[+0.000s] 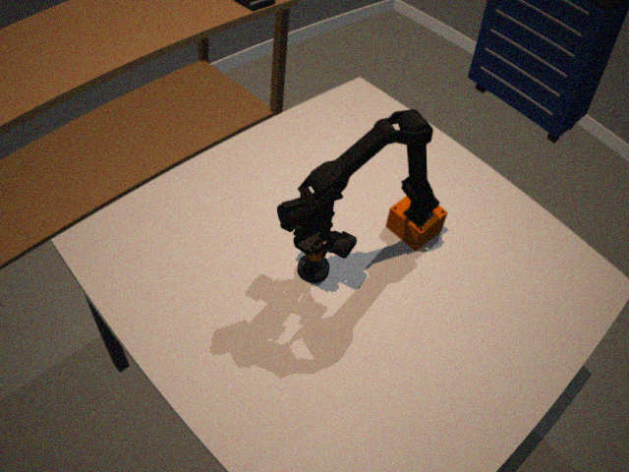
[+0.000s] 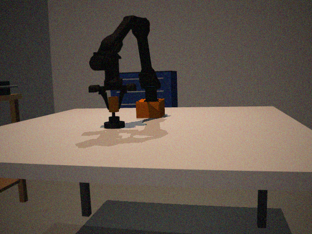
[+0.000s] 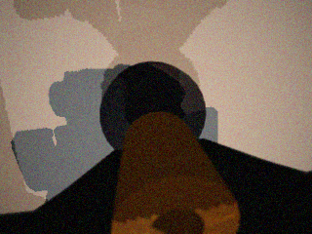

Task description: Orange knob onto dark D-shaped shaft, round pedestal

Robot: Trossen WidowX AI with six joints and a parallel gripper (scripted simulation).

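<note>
Right now my gripper tip is 2 cm below the orange knob. Round my gripper tip: dark round pedestal 4 cm below.
</note>
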